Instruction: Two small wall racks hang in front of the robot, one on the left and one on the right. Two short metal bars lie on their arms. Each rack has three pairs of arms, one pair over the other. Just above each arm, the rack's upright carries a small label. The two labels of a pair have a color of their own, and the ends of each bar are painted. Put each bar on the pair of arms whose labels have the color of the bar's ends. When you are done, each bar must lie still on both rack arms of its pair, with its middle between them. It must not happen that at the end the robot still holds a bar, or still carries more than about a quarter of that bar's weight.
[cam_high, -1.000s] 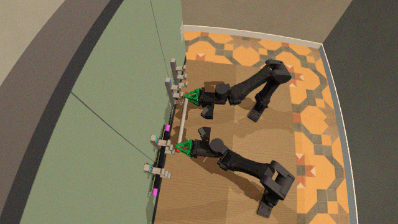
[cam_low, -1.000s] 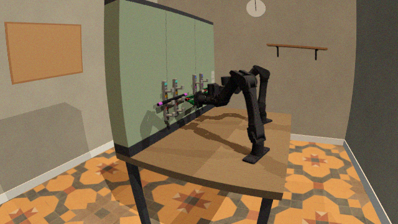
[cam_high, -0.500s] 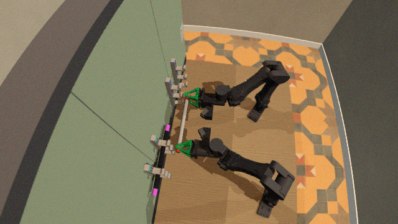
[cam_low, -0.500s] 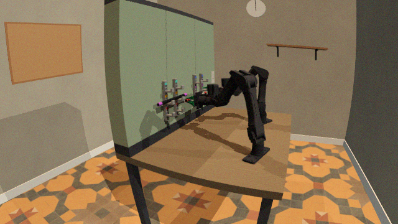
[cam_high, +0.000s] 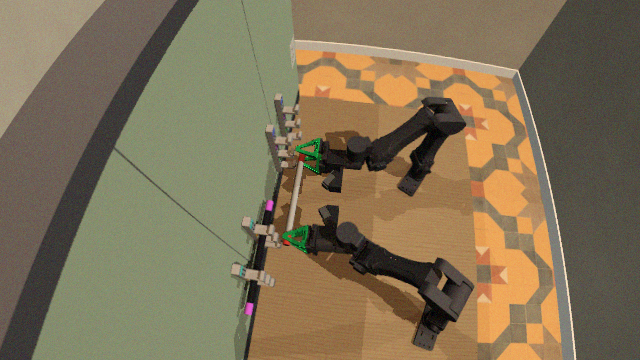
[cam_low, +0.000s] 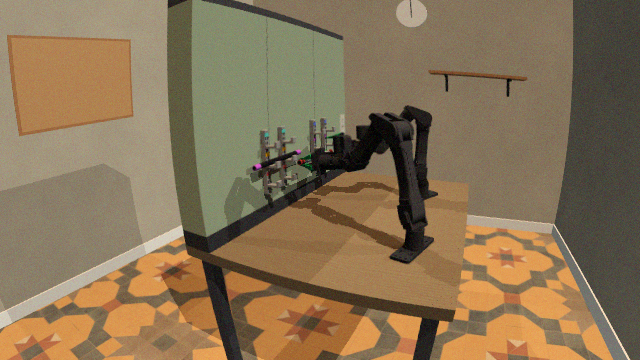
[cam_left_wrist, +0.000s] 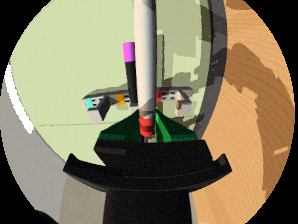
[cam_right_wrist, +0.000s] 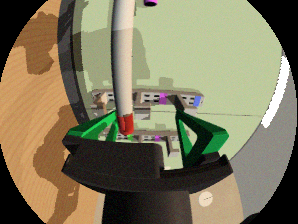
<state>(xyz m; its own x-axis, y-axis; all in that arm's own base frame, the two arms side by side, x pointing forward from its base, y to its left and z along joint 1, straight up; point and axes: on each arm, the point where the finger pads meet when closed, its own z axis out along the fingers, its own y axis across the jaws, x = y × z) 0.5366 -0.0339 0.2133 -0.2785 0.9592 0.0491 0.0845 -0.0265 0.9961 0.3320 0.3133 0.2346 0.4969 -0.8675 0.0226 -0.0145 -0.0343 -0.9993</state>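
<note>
Right now the bar is 7 cm ahead of my left hand, 6 cm to the left of it and 2 cm above it. The rest, counted from my left hand: green wall panel: 14 cm ahead, 13 cm to the right, 21 cm above.
</note>
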